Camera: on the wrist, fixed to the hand. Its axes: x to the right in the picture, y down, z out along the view.
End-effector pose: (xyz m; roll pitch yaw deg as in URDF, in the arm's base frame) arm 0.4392 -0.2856 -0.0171 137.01 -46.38 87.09
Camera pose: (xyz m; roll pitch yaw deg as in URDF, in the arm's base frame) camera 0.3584 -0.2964 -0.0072 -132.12 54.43 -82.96
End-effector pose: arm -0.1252 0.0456 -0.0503 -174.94 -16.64 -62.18
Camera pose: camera -0.1004 0.0852 0.0173 171.15 26.56 115.15
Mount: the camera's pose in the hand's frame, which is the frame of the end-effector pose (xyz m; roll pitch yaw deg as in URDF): -0.0031 -0.0466 -0.0676 -2.94 -10.11 -178.47
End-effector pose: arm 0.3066 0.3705 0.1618 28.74 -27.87 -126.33
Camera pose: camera 0.2789 0.3469 0.0881 -28.90 19.58 60.22
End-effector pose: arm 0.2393 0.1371 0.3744 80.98 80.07 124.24
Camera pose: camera 0.2218 0.0571 0.3677 -129.44 -75.85 -9.22
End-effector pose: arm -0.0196 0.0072 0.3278 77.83 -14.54 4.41
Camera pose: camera -0.0119 0.0642 0.2691 -78.07 13.66 -165.09
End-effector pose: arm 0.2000 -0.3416 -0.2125 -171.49 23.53 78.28
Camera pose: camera 0.1701 -0.3082 -0.1436 169.67 -13.73 -104.79
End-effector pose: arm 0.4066 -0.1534 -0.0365 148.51 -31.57 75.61
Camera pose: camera 0.3289 -0.1542 -0.0097 -148.20 40.88 -99.13
